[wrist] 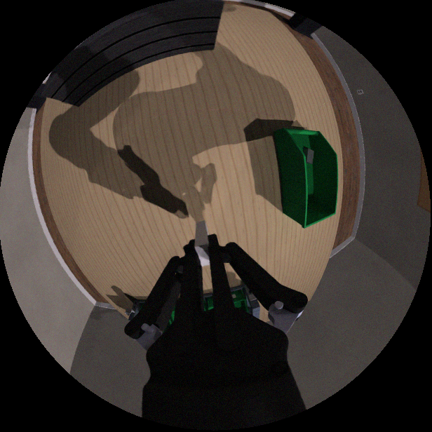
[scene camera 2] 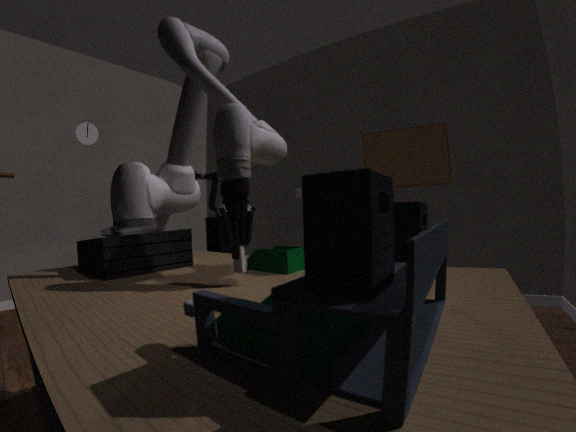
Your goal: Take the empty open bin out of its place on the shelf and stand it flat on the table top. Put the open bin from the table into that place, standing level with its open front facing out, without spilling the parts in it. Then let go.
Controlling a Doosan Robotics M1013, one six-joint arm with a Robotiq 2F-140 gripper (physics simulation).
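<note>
A green open bin stands on the wooden table top, beyond the gripper in the scene view and at the right in the wrist view. A small grey patch shows on it; whether parts lie inside, I cannot tell. The blue-grey shelf stands nearer the scene camera, with green bins in it, largely hidden by shadow, the shelf frame and the gripper. My gripper is shut and empty, pointing down above the table, apart from the bin and the shelf.
A tall black box stands on top of the shelf, and another dark box shows behind it. The arm's black base block stands at the far left of the table. A dark block shows behind the gripper.
</note>
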